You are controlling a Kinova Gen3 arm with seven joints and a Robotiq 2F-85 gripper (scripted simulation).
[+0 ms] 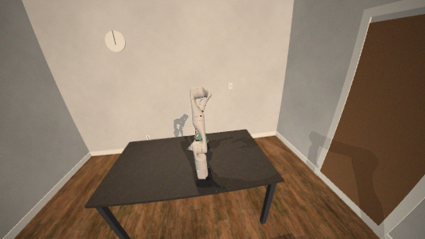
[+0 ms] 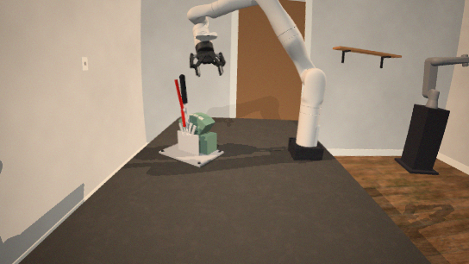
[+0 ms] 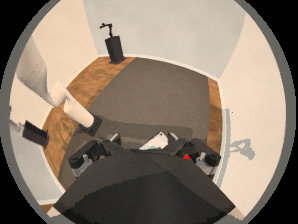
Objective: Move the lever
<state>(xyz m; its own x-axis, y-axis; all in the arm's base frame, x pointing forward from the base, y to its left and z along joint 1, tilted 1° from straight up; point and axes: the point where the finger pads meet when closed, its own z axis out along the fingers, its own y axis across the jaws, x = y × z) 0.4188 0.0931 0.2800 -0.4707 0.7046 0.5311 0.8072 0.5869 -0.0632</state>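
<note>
My hand is 150 mm above the red bar, 110 mm short of it and 30 mm to the right of it.
</note>
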